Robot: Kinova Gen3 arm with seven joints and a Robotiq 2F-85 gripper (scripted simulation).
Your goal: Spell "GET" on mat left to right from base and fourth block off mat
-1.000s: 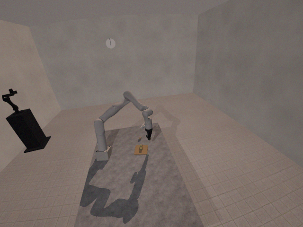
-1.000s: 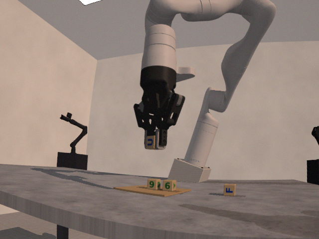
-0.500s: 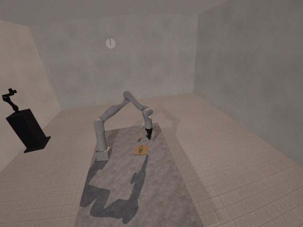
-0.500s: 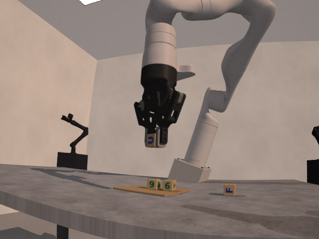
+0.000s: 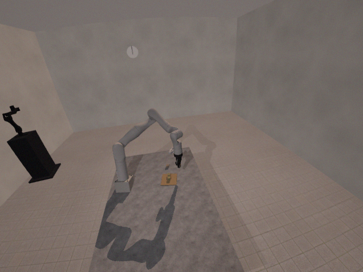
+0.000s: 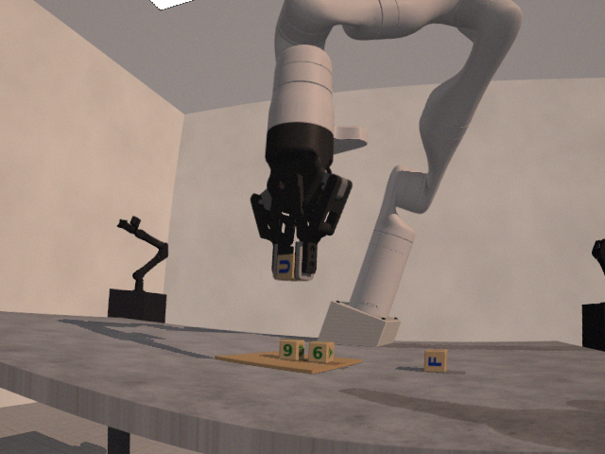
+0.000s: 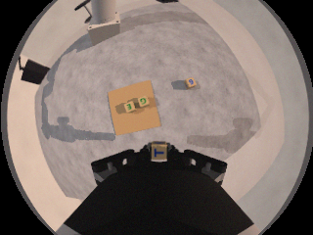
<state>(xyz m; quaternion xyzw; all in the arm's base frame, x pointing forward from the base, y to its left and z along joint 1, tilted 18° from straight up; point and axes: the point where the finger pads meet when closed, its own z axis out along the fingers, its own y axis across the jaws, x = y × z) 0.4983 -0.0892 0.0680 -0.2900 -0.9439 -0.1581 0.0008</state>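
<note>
Now: hand 110 mm past the E block, 20 mm to the left of it and 100 mm above it. Round my hand: F block: 80 mm behind, 160 mm to the left, 110 mm below; then mat: 110 mm behind, 20 mm to the right, 120 mm below.
</note>
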